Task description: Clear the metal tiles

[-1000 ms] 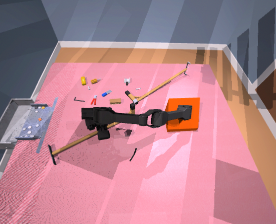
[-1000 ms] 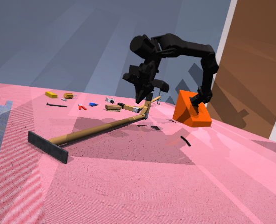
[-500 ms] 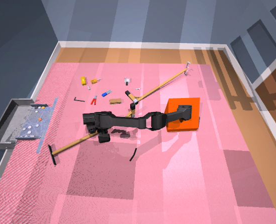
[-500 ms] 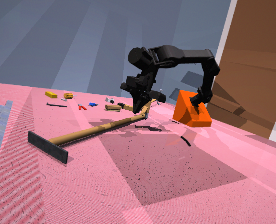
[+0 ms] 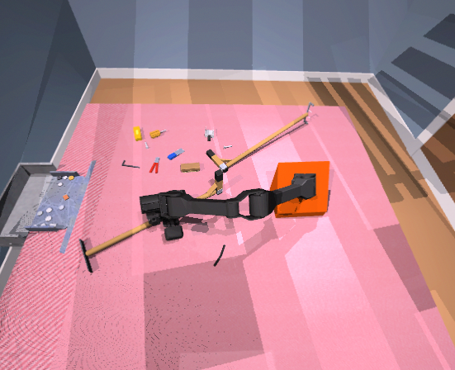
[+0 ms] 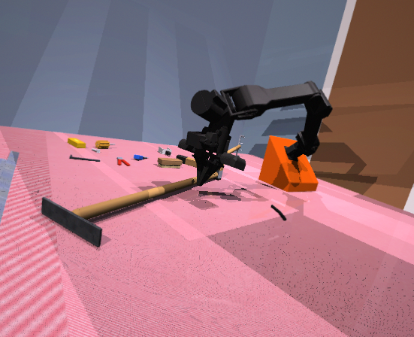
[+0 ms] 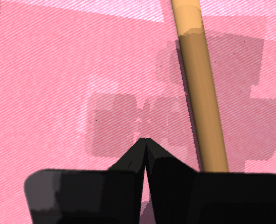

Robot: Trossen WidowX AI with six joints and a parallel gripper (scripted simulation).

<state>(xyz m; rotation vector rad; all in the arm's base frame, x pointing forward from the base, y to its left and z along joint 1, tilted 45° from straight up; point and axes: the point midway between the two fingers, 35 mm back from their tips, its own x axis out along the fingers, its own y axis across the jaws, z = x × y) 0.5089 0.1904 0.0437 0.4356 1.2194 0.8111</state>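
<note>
My gripper tip is now 50 mm short of the long scraper, 40 mm to the left of it and 30 mm below it. Round my gripper tip: wooden block 310 mm to the right, 50 mm behind, 20 mm below; black strip 200 mm behind, 100 mm to the left, 30 mm below; blue tool 400 mm to the right, 30 mm below, 30 mm ahead.
</note>
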